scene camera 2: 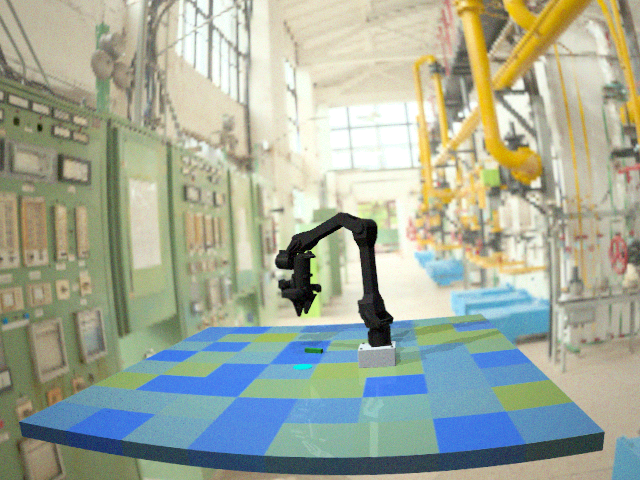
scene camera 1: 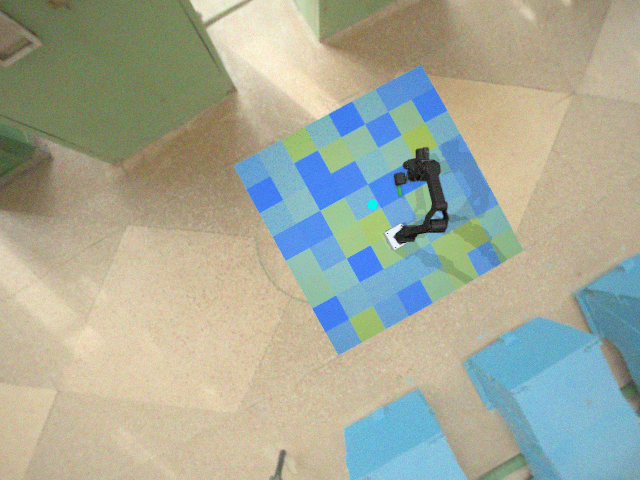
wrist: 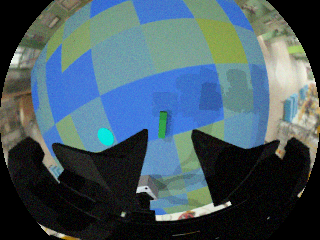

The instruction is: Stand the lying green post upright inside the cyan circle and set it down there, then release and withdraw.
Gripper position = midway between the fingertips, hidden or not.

In view: my gripper (scene camera 2: 302,315).
My gripper shows as well in the wrist view (wrist: 170,133).
